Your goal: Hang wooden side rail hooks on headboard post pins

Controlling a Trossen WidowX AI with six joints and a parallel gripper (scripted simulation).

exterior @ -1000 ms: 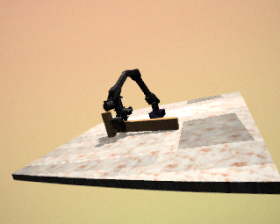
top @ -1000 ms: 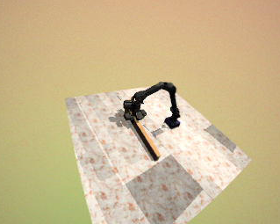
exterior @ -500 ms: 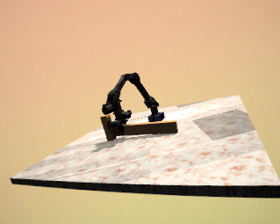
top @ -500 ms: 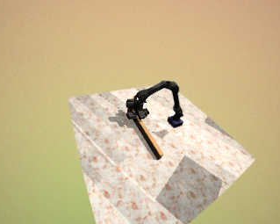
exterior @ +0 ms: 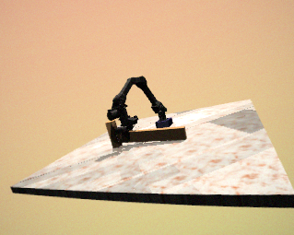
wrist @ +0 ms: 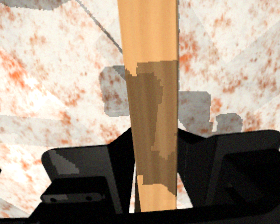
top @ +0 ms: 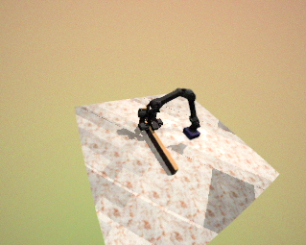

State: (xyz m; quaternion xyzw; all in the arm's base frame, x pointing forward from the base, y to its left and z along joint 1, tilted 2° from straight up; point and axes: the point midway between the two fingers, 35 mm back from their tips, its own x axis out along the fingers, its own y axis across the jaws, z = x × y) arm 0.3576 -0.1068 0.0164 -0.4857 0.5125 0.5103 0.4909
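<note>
Right now my gripper tip is 110 mm to the left of the headboard post and 40 mm below it.
</note>
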